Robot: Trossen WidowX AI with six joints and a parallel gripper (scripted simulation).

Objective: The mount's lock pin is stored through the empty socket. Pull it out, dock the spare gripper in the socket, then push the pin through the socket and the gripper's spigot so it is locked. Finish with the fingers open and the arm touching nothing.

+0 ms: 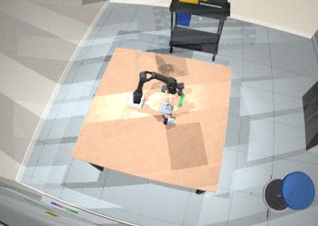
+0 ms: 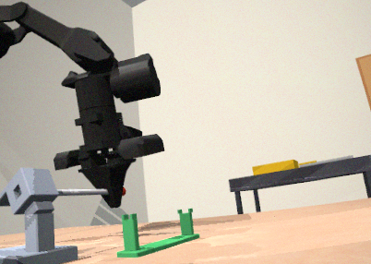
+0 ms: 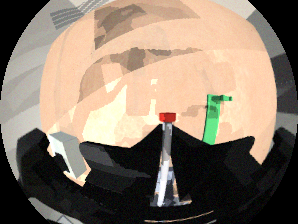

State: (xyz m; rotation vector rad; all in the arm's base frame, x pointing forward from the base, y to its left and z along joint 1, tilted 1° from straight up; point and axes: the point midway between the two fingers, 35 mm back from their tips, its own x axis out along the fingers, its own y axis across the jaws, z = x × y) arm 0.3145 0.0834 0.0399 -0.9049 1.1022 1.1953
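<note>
Now: gripper tip 9 cm short of the green cradle, 4 cm to the left of it and 3 cm above it. The rest, counted from my gripper tip: spare gripper 27 cm to the right, 3 cm below; then socket 3 cm behind, 14 cm to the right, 1 cm below.
</note>
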